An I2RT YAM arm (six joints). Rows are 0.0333 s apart.
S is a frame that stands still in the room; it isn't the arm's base.
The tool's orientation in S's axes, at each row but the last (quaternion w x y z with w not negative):
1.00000, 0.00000, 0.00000, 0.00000
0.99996, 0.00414, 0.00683, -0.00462
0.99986, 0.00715, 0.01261, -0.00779
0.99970, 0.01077, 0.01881, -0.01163
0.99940, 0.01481, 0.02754, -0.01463
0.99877, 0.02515, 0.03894, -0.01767
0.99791, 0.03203, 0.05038, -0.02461
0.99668, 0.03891, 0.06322, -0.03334
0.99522, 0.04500, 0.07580, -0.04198
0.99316, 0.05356, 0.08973, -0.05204
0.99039, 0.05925, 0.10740, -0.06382
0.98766, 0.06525, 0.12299, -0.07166
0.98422, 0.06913, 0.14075, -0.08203
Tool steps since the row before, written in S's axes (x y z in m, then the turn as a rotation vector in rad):
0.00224, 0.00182, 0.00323, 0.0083, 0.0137, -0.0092
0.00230, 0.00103, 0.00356, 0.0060, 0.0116, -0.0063
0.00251, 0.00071, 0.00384, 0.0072, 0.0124, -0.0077
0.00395, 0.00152, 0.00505, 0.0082, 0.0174, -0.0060
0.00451, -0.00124, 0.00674, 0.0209, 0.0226, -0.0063
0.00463, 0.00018, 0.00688, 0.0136, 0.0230, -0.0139
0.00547, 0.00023, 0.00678, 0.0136, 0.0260, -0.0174
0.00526, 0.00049, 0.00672, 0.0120, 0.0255, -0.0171
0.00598, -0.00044, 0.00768, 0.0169, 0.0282, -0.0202
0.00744, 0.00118, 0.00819, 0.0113, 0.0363, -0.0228
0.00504, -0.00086, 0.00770, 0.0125, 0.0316, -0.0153
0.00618, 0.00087, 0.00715, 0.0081, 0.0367, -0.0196
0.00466, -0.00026, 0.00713, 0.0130, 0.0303, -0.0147
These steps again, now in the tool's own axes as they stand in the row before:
0.00224, 0.00182, 0.00323, 0.0083, 0.0137, -0.0092
0.00224, 0.00108, 0.00358, 0.0060, 0.0116, -0.0063
0.00240, 0.00080, 0.00389, 0.0072, 0.0124, -0.0077
0.00372, 0.00172, 0.00516, 0.0080, 0.0175, -0.0061
0.00416, -0.00091, 0.00701, 0.0206, 0.0230, -0.0058
0.00407, 0.00069, 0.00720, 0.0139, 0.0228, -0.0140
0.00473, 0.00093, 0.00726, 0.0141, 0.0256, -0.0177
0.00431, 0.00136, 0.00726, 0.0125, 0.0250, -0.0175
0.00474, 0.00074, 0.00848, 0.0176, 0.0278, -0.0201
0.00566, 0.00280, 0.00916, 0.0118, 0.0350, -0.0246
0.00328, 0.00065, 0.00862, 0.0119, 0.0313, -0.0164
0.00402, 0.00262, 0.00819, 0.0081, 0.0351, -0.0223
0.00239, 0.00139, 0.00806, 0.0122, 0.0303, -0.0153

